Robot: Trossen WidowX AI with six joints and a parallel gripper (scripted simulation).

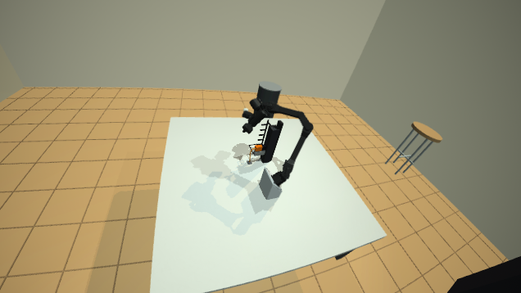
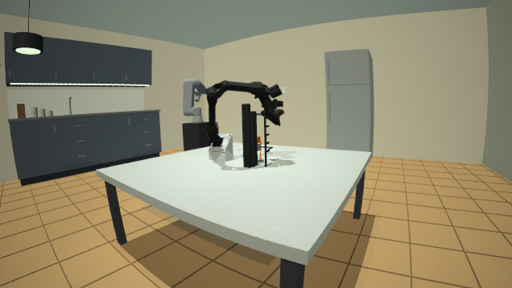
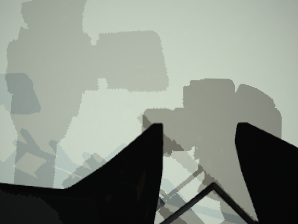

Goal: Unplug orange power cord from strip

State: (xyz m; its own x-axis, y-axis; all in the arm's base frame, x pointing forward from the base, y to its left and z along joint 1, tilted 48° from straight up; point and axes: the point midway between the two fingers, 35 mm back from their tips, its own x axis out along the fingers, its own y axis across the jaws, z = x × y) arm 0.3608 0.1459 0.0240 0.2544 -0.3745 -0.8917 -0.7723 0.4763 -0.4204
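Now: gripper tip 9 cm past the orange plug, 10 cm to the left of it and 7 cm above it.
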